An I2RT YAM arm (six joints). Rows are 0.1 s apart.
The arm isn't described. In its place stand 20 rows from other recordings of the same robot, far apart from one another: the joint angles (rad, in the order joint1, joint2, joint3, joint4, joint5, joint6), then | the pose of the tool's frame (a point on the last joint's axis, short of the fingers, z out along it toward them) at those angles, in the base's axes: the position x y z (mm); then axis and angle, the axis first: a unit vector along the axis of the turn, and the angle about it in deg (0 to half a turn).
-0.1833 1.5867 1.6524 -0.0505 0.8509 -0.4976 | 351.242 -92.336 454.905 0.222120 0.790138 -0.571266 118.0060
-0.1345 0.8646 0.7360 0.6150 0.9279 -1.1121 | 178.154 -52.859 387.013 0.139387 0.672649 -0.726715 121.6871
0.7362 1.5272 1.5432 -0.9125 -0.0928 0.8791 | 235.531 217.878 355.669 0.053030 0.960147 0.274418 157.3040
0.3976 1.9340 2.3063 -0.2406 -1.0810 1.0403 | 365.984 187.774 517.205 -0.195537 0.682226 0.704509 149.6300
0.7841 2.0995 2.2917 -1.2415 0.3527 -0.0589 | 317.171 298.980 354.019 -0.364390 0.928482 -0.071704 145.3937
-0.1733 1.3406 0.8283 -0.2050 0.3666 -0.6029 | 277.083 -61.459 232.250 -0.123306 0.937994 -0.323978 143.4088
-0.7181 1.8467 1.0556 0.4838 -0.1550 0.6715 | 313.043 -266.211 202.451 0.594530 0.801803 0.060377 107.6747
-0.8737 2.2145 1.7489 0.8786 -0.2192 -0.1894 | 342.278 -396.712 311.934 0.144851 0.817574 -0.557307 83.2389
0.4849 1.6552 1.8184 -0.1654 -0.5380 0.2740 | 326.648 192.716 475.340 -0.312737 0.797104 0.516547 111.4999
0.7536 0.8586 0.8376 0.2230 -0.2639 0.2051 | 139.378 143.519 389.914 -0.349798 0.751789 0.558977 99.9476
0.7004 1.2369 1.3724 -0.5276 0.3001 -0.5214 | 211.645 164.647 414.194 -0.486333 0.869127 -0.089993 112.0983
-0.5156 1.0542 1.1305 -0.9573 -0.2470 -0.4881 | 176.879 -90.238 337.843 -0.030748 0.997489 -0.063801 139.0349
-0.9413 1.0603 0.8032 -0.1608 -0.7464 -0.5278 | 157.732 -175.505 298.933 -0.042077 0.989356 -0.139296 108.8824
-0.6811 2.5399 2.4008 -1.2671 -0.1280 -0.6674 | 396.351 -315.386 180.555 0.001564 0.999998 -0.001432 168.0749
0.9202 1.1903 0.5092 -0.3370 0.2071 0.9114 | 131.323 160.447 158.336 0.024741 0.986893 0.159471 151.7335
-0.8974 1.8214 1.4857 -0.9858 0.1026 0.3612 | 223.878 -286.466 239.165 0.591748 0.801899 -0.082419 167.8018
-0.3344 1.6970 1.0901 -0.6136 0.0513 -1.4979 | 307.619 -108.814 182.058 -0.539167 0.827975 -0.154132 170.1294
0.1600 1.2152 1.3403 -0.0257 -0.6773 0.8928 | 257.987 64.233 461.182 -0.003643 0.780458 0.625198 120.9799
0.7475 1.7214 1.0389 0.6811 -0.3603 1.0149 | 281.073 277.651 266.393 -0.034811 0.752895 0.657220 139.7007
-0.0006 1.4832 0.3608 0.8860 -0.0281 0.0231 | 263.723 0.842 156.055 0.000782 0.999737 0.022904 103.5775
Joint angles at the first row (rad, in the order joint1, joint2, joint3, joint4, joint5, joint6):
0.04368 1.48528 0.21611 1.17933 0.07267 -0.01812
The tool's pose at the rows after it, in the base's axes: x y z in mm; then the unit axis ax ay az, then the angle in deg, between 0 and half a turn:
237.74 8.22 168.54 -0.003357 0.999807 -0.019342 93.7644
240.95 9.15 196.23 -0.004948 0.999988 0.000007 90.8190
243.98 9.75 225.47 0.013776 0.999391 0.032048 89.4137
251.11 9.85 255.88 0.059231 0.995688 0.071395 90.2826
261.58 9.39 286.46 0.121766 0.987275 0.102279 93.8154
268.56 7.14 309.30 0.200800 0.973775 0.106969 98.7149
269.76 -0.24 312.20 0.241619 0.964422 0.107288 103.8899
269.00 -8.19 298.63 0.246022 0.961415 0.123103 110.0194
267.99 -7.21 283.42 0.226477 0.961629 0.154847 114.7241
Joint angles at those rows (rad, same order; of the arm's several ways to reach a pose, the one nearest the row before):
0.04366 1.38567 0.24739 1.07286 0.06082 -0.02003
0.04367 1.27814 0.30654 0.95729 0.03871 -0.00439
0.04370 1.18580 0.38584 0.81121 0.02577 0.04520
0.04366 1.13659 0.50107 0.63570 0.03145 0.13104
0.04369 1.12972 0.65061 0.42361 0.05742 0.23480
0.04254 1.14004 0.78525 0.21498 0.12074 0.34428
0.01505 1.14767 0.83945 0.07876 0.12110 0.40989
-0.02386 1.15796 0.83296 -0.00326 0.04977 0.44155
-0.03148 1.16829 0.80549 -0.03184 -0.03453 0.45414

